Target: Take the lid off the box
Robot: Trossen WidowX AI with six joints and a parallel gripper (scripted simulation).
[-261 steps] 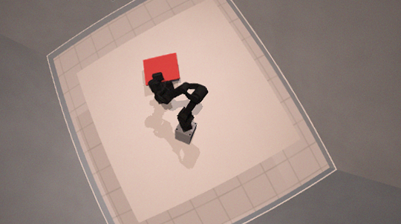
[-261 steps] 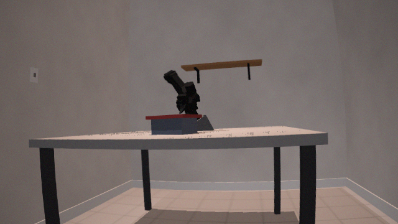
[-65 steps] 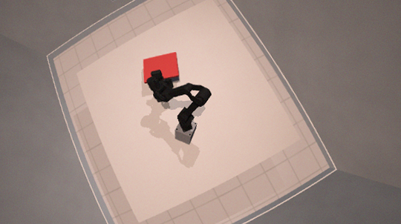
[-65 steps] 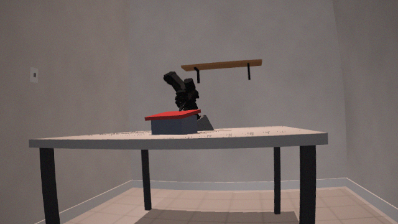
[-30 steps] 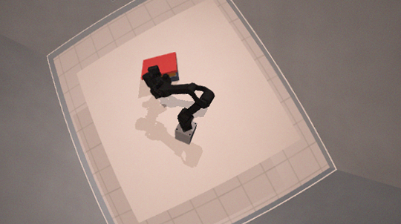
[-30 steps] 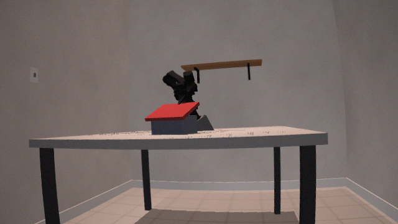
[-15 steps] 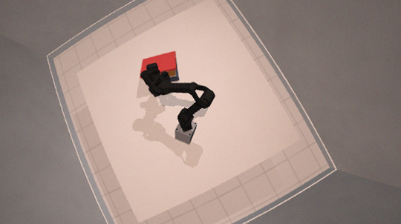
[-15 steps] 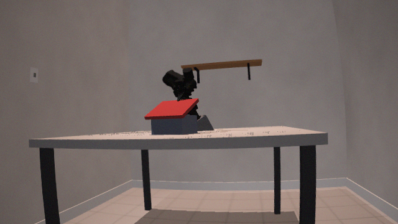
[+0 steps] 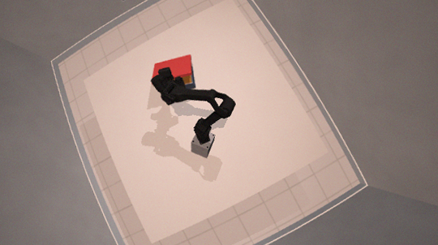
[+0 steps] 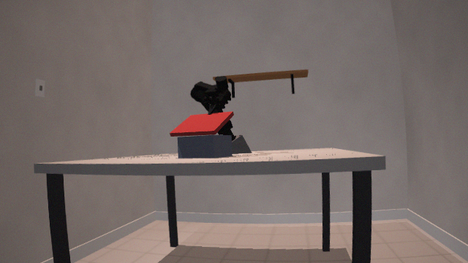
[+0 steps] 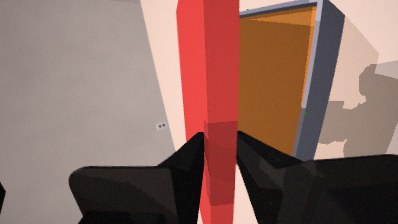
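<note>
Now: hand 9 cm short of the red lid, 4 cm to the left of it and 6 cm above it. Round my hand: storage box 7 cm ahead, 3 cm to the right, 17 cm below.
</note>
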